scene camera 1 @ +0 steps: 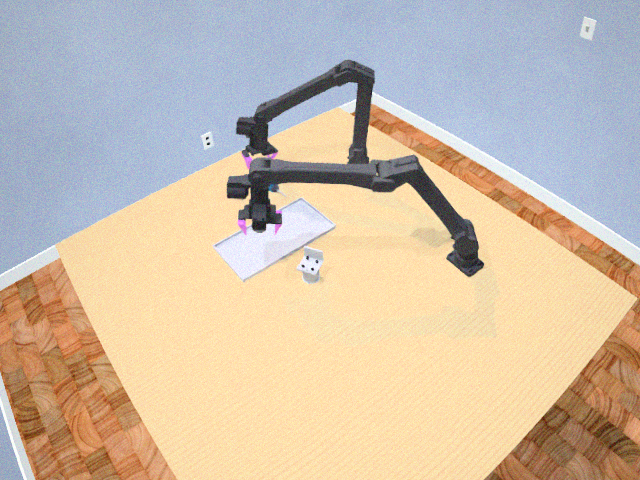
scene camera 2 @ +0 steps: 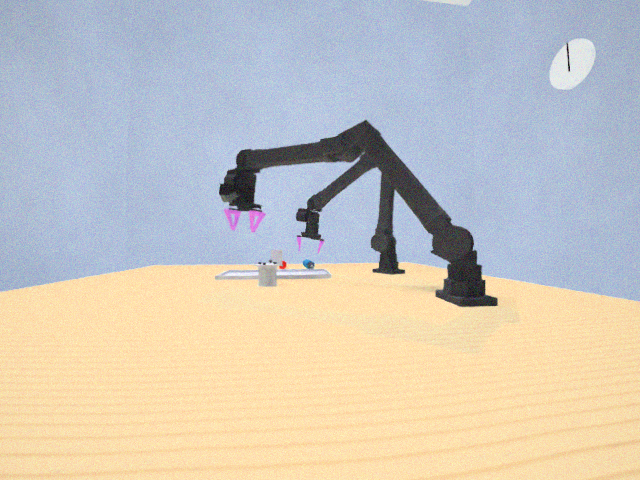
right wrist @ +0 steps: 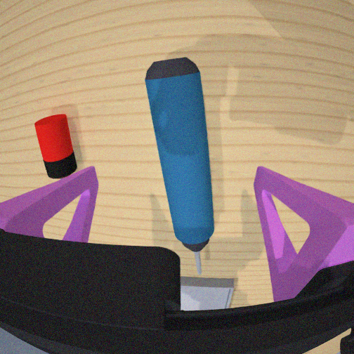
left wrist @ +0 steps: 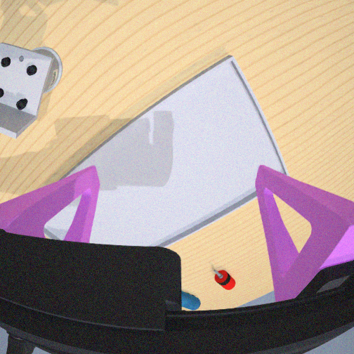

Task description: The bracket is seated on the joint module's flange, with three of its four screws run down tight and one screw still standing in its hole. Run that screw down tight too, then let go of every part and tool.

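Pixels of known places: left gripper, between the fingertips: (scene camera 1: 260,234) (scene camera 2: 242,231); right gripper, between the fingertips: (scene camera 2: 308,252); left arm's base, origin of its link: (scene camera 1: 464,262) (scene camera 2: 464,300); right arm's base, origin of its link: (scene camera 2: 388,272).
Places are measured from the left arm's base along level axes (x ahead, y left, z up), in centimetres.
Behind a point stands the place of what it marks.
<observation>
The white bracket (scene camera 1: 310,262) {y -29.5, x 46.6, z 6.6 cm} (scene camera 2: 277,256) {y -29.3, x 44.0, z 8.9 cm} (left wrist: 19,80) sits on the grey joint module (scene camera 1: 310,277) {y -26.6, x 48.8, z 3.1 cm} (scene camera 2: 267,276) {y -26.1, x 46.8, z 3.0 cm} (left wrist: 57,67). Four dark screw heads show on it; which one stands proud is hard to tell. A blue driver (scene camera 1: 273,188) {y -75.3, x 33.2, z 3.0 cm} (scene camera 2: 308,264) {y -74.8, x 33.3, z 2.7 cm} (left wrist: 191,301) (right wrist: 182,160) lies on the table, its thin shaft toward the tray. My right gripper (scene camera 2: 309,251) {y -86.5, x 32.9, z 8.0 cm} (right wrist: 175,174) is open above it, the handle lying between the fingers in the right wrist view, not gripped. My left gripper (scene camera 1: 261,233) {y -41.6, x 57.4, z 17.4 cm} (scene camera 2: 243,230) {y -41.6, x 57.4, z 17.4 cm} (left wrist: 177,174) is open and empty, high above the tray.
A flat pale tray (scene camera 1: 299,222) {y -54.0, x 34.9, z 0.4 cm} (scene camera 2: 305,273) {y -58.7, x 34.9, z 0.2 cm} (left wrist: 215,135) (right wrist: 205,295) lies between the joint module and the drivers. A short red and black driver (scene camera 2: 282,265) {y -80.5, x 46.0, z 1.9 cm} (left wrist: 226,280) (right wrist: 56,142) lies beside the blue one, near a right finger in the right wrist view.
</observation>
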